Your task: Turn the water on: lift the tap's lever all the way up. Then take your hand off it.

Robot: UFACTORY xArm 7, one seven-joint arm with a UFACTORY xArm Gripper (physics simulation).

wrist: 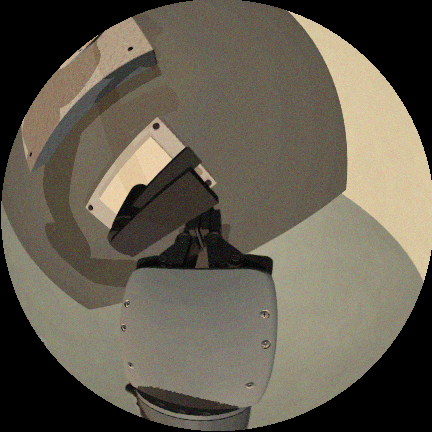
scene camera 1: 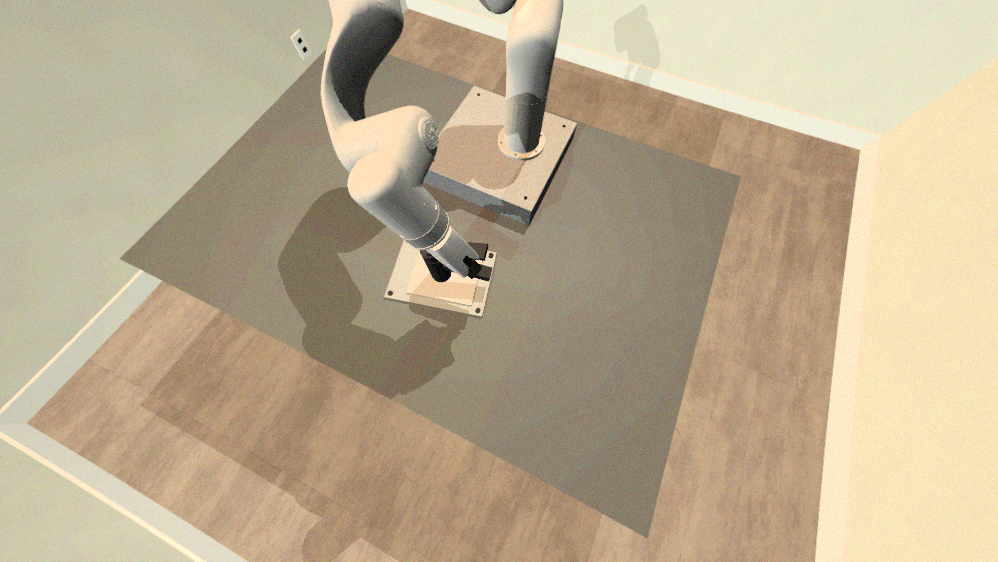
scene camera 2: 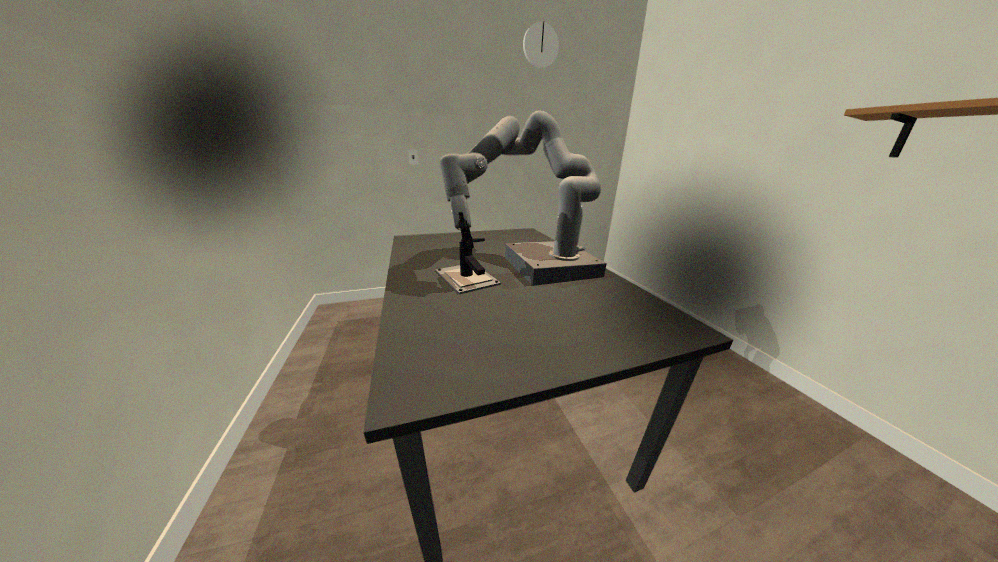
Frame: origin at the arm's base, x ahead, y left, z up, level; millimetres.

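Seen in the pictures: gripper, fingertip midpoint: (wrist: pixel 205 207) (scene camera 1: pixel 474 271) (scene camera 2: pixel 469 248); arm's base, origin of the base link: (scene camera 1: pixel 521 142) (scene camera 2: pixel 563 255).
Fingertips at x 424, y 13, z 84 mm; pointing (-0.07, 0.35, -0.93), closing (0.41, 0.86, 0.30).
Pixels of each thing's top centre, then the offset from my fingertips to it. "*": a spot on its surface instead. Level surfaces: height alone.
- black tap, surface spot: (scene camera 1: pixel 439 272) (scene camera 2: pixel 462 261) * 3 mm back, 89 mm right, 75 mm down
- lever, middle of its top: (wrist: pixel 148 236) (scene camera 1: pixel 455 245) (scene camera 2: pixel 472 234) 29 mm back, 45 mm right, 34 mm up
- dark table, its level: 150 mm down
The black tap (scene camera 1: pixel 439 272) (scene camera 2: pixel 465 259) stands on a pale square plate (scene camera 1: pixel 398 293) (scene camera 2: pixel 494 282) (wrist: pixel 97 212). Its spout (scene camera 1: pixel 483 272) (scene camera 2: pixel 475 265) (wrist: pixel 175 172) reaches out low. The lever (scene camera 1: pixel 479 248) (scene camera 2: pixel 478 240) (wrist: pixel 165 215) is raised above the spout, with a clear gap between them in scene camera 2. My gripper (scene camera 1: pixel 471 266) (scene camera 2: pixel 465 233) (wrist: pixel 205 207) is shut and empty. Its fingertips are at the lever's underside near its free end, and the lever partly hides them in the wrist view. Contact cannot be told for certain.
The arm's base block (scene camera 1: pixel 481 164) (scene camera 2: pixel 569 270) (wrist: pixel 115 60) stands behind the tap on the dark table (scene camera 1: pixel 593 349) (scene camera 2: pixel 530 335) (wrist: pixel 280 125). A wall shelf (scene camera 2: pixel 928 109) is at the right in scene camera 2.
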